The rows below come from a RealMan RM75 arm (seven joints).
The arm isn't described. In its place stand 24 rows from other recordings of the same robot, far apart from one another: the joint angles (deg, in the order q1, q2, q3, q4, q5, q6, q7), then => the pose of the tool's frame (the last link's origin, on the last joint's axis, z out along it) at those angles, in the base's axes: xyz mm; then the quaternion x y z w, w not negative.
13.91, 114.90, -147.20, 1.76, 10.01, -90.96, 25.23 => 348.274, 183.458, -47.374, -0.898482, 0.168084, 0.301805, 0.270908
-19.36, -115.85, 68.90, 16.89, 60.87, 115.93, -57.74 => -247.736, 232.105, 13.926, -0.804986, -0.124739, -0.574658, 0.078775
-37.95, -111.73, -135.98, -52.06, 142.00, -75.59, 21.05 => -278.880, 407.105, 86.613, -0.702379, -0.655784, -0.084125, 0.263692
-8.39, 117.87, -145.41, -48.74, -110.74, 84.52, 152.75 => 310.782, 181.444, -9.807, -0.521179, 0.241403, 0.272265, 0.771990
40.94, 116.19, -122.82, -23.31, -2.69, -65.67, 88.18 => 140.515, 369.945, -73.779, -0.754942, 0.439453, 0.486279, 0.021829
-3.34, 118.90, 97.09, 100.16, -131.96, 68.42, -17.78 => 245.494, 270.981, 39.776, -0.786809, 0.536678, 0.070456, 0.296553
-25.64, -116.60, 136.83, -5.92, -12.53, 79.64, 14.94 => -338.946, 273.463, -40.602, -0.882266, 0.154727, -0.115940, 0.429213
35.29, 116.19, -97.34, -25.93, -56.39, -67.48, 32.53 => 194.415, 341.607, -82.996, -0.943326, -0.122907, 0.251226, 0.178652
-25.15, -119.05, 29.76, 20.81, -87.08, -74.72, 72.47 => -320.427, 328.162, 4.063, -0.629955, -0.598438, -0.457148, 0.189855
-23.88, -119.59, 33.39, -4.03, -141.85, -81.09, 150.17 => -357.216, 295.730, 22.899, -0.558052, -0.329910, -0.435411, 0.624624
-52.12, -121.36, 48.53, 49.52, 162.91, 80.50, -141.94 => -202.060, 414.202, -1.431, -0.865866, -0.441607, 0.128185, 0.197050
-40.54, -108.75, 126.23, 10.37, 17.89, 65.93, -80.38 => -251.153, 365.383, -46.324, -0.871663, -0.382602, -0.279675, 0.124906
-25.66, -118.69, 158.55, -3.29, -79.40, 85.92, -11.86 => -335.218, 312.397, 45.389, -0.647510, -0.127132, -0.344261, 0.667871
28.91, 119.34, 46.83, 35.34, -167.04, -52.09, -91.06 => 161.935, 328.434, -113.493, -0.586866, -0.637329, -0.034237, 0.498225
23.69, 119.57, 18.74, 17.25, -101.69, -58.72, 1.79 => 325.948, 305.624, -71.883, -0.728176, 0.306635, 0.249952, 0.559695
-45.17, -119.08, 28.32, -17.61, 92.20, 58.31, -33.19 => -231.421, 324.517, -136.256, -0.892550, -0.268335, -0.273261, 0.238074
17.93, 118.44, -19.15, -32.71, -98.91, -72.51, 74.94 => 381.362, 299.136, 71.300, -0.737855, 0.393527, 0.320751, 0.444775
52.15, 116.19, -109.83, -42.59, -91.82, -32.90, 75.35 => 91.653, 415.242, -114.351, -0.956154, -0.196068, 0.012869, 0.217169
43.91, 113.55, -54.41, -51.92, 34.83, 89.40, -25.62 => 227.118, 390.714, 37.544, -0.803729, 0.574544, -0.063579, 0.140984
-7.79, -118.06, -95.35, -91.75, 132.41, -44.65, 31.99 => -210.746, 351.791, 52.694, -0.826372, -0.348603, -0.129125, 0.422979
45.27, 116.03, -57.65, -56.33, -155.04, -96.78, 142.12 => 220.502, 375.004, 30.721, -0.865805, 0.450637, -0.185590, 0.113419
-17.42, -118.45, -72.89, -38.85, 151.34, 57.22, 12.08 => -256.526, 362.207, 24.119, -0.654856, -0.100904, -0.317305, 0.678454
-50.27, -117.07, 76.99, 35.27, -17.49, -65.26, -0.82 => -257.261, 406.035, -32.426, -0.717145, -0.585092, 0.214700, 0.311889
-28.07, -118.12, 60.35, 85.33, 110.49, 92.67, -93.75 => -130.755, 340.795, 71.725, -0.975500, 0.067656, -0.128210, 0.165481
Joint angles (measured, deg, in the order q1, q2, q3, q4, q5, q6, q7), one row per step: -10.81 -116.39 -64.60 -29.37 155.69 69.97 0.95; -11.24 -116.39 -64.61 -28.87 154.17 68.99 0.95; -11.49 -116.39 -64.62 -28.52 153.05 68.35 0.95; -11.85 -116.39 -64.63 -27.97 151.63 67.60 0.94; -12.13 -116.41 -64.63 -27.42 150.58 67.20 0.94; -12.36 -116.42 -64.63 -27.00 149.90 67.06 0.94; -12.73 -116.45 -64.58 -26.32 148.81 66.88 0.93; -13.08 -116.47 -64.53 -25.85 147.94 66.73 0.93; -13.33 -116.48 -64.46 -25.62 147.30 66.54 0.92; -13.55 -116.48 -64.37 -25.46 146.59 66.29 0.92; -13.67 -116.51 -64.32 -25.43 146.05 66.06 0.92
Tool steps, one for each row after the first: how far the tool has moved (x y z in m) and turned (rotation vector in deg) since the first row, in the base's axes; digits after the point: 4 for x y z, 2 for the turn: -0.0041 0.0026 0.0010 0.17 -0.44 1.62; -0.0072 0.0041 0.0018 0.35 -0.80 2.80; -0.0113 0.0059 0.0029 0.57 -1.23 4.29; -0.0145 0.0069 0.0037 0.78 -1.51 5.36; -0.0165 0.0076 0.0044 0.98 -1.68 5.97; -0.0194 0.0086 0.0054 1.27 -1.95 6.88; -0.0211 0.0098 0.0062 1.52 -2.19 7.50; -0.0219 0.0109 0.0066 1.65 -2.42 7.91; -0.0229 0.0119 0.0071 1.80 -2.69 8.37; -0.0234 0.0127 0.0072 1.91 -2.98 8.74
